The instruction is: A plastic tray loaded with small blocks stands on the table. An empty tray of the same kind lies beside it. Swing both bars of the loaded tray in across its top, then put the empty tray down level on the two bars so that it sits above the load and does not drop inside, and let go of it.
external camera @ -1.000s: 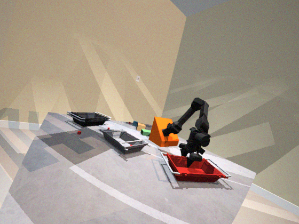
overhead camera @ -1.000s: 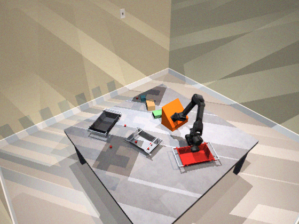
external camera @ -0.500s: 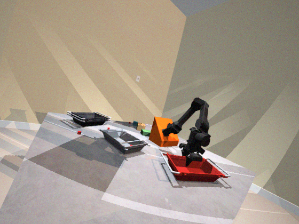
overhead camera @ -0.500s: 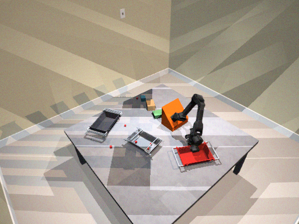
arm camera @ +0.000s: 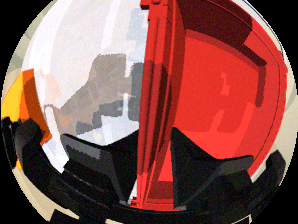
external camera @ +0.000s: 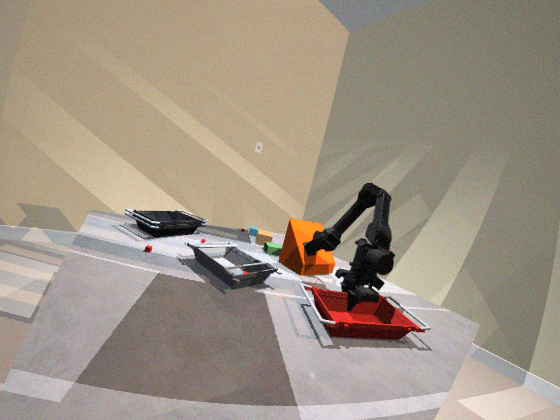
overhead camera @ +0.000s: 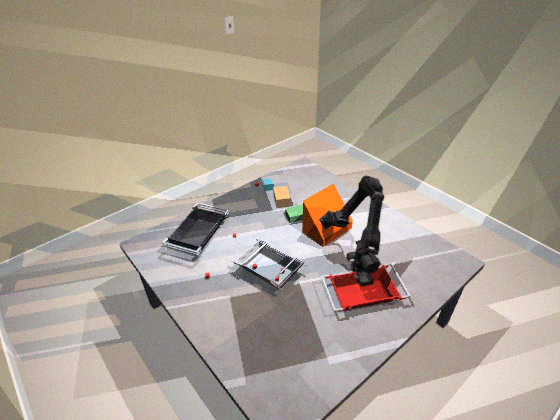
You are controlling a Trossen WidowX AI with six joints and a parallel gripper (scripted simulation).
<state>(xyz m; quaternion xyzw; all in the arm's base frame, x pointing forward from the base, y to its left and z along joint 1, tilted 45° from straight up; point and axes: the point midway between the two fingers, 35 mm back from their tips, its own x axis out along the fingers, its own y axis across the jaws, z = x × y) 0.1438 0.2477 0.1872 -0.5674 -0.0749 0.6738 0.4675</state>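
The red tray is 4 cm ahead of my gripper tip, 6 cm to the left of it and 3 cm above it. From my gripper tip the other things lie so: green block 16 cm behind, 52 cm to the right, 1 cm above; then tan block 19 cm behind, 68 cm to the right, 2 cm above; then cyan block 23 cm behind, 83 cm to the right, 1 cm above.
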